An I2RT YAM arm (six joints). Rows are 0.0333 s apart.
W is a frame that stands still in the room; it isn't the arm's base.
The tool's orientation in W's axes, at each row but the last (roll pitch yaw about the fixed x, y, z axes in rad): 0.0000, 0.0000, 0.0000; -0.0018, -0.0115, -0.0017; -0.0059, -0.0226, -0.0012; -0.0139, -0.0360, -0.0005; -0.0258, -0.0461, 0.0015; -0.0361, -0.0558, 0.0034; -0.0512, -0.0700, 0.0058; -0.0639, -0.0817, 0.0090; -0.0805, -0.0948, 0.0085; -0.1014, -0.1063, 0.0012; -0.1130, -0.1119, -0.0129
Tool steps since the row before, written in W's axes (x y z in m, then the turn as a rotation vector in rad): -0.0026, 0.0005, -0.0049, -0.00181, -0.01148, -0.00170; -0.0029, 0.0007, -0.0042, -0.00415, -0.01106, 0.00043; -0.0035, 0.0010, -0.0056, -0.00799, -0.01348, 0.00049; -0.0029, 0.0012, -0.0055, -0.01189, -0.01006, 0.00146; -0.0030, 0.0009, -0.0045, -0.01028, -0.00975, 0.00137; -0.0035, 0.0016, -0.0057, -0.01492, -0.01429, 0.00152; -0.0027, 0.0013, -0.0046, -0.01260, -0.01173, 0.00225; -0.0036, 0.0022, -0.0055, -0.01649, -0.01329, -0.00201; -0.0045, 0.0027, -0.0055, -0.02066, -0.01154, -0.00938; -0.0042, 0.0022, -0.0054, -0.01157, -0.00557, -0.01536; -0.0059, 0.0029, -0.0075, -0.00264, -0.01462, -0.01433
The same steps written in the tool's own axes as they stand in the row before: -0.0026, 0.0005, -0.0049, -0.00181, -0.01148, -0.00170; -0.0029, 0.0007, -0.0042, -0.00413, -0.01107, 0.00046; -0.0036, 0.0010, -0.0055, -0.00796, -0.01349, 0.00059; -0.0031, 0.0013, -0.0054, -0.01182, -0.01009, 0.00175; -0.0032, 0.0010, -0.0043, -0.01022, -0.00978, 0.00159; -0.0038, 0.0018, -0.0054, -0.01486, -0.01431, 0.00184; -0.0030, 0.0015, -0.0043, -0.01248, -0.01180, 0.00253; -0.0040, 0.0026, -0.0050, -0.01672, -0.01307, -0.00149; -0.0050, 0.0031, -0.0048, -0.02155, -0.01073, -0.00826; -0.0047, 0.0027, -0.0047, -0.01314, -0.00411, -0.01454; -0.0067, 0.0036, -0.0064, -0.00404, -0.01298, -0.01553
